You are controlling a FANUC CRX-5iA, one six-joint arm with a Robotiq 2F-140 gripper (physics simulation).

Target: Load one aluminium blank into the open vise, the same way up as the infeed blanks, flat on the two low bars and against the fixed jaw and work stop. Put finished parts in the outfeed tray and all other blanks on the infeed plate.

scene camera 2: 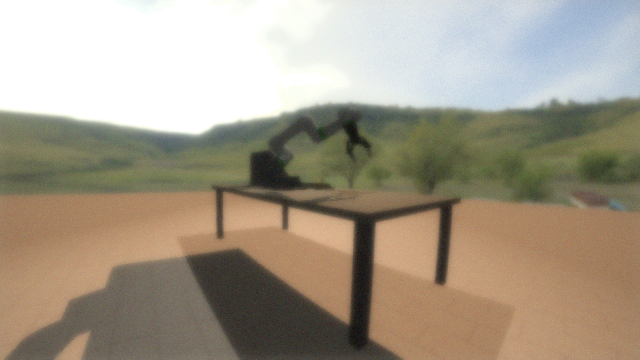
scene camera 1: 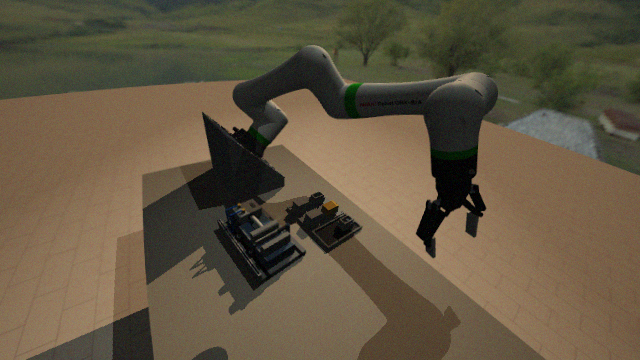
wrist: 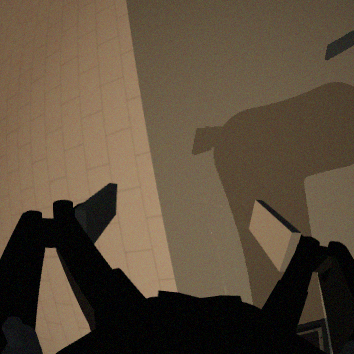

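Seen in the pictures: gripper, fingertip midpoint: [scene camera 2: 363, 160] [scene camera 1: 451, 244] [wrist: 185, 207]; arm's base, origin of the base link: [scene camera 2: 273, 168] [scene camera 1: 249, 148].
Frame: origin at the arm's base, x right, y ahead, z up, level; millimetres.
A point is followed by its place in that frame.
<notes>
My gripper [scene camera 1: 451, 236] {z 58, x -98, y 915 mm} [scene camera 2: 361, 154] {z 58, x -98, y 915 mm} [wrist: 185, 207] {z 58, x -98, y 915 mm} is open and empty, high up, to the right of the vise and tray in scene camera 1. The vise [scene camera 1: 267, 235] {z -82, x 195, y 465 mm} stands on a dark base at the middle left; shadow hides whether a blank lies in its jaws. A rimmed dark tray [scene camera 1: 344, 241] {z -158, x -54, y 608 mm} stands right of the vise and holds a small grey part [scene camera 1: 346, 223] {z -124, x -97, y 575 mm}. An orange block [scene camera 1: 330, 207] {z -118, x -111, y 472 mm} and a small dark hollow-topped part [scene camera 1: 316, 197] {z -119, x -112, y 384 mm} stand behind it. The infeed plate and the way up of the blanks cannot be made out.
A large dark panel [scene camera 1: 232, 167] {z 21, x 158, y 156 mm} stands upright behind the vise, near the arm's base. The table [scene camera 1: 300, 310] {z -162, x 244, y 699 mm} [scene camera 2: 400, 201] {z -162, x 336, y 1382 mm} carries these things and long arm shadows. In the wrist view, a dark rimmed corner [wrist: 311, 327] {z -155, x 11, y 601 mm} shows at the bottom right. Scene camera 2 is blurred.
</notes>
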